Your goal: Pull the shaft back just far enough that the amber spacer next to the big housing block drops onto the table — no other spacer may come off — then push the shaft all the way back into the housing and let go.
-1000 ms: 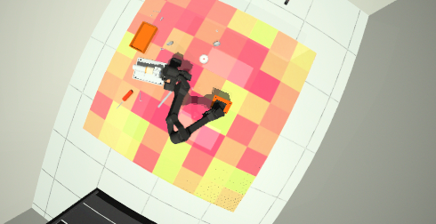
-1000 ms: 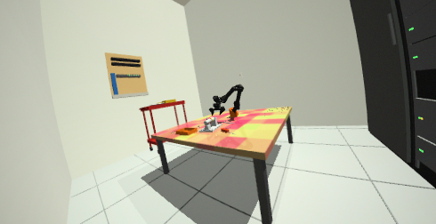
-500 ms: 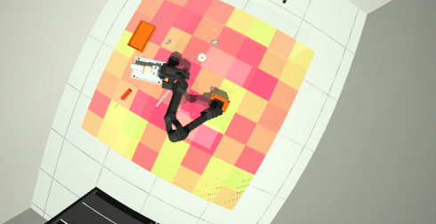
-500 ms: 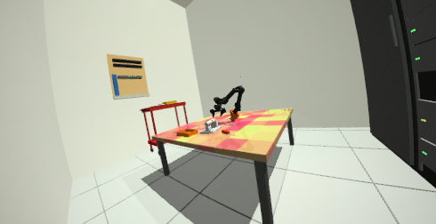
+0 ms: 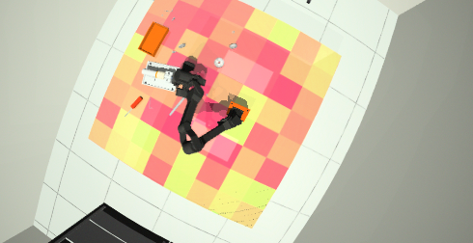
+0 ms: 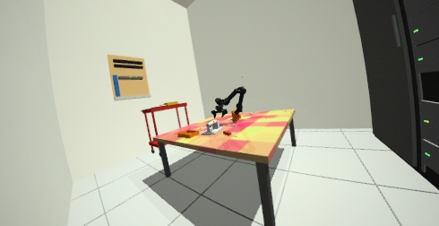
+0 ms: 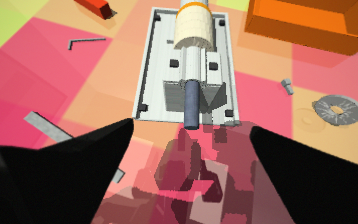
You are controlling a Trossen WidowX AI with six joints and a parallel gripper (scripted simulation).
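My gripper tip is now 90 mm short of the cream spacer, 20 mm to the right of it and 20 mm above it. The rest, counted from my gripper tip: amber spacer: 140 mm ahead, 30 mm to the left, 20 mm below; then dark blue-grey shaft: 100 mm ahead, 20 mm to the left, 20 mm below; then grey flat bar: 30 mm behind, 140 mm to the left, 90 mm below.
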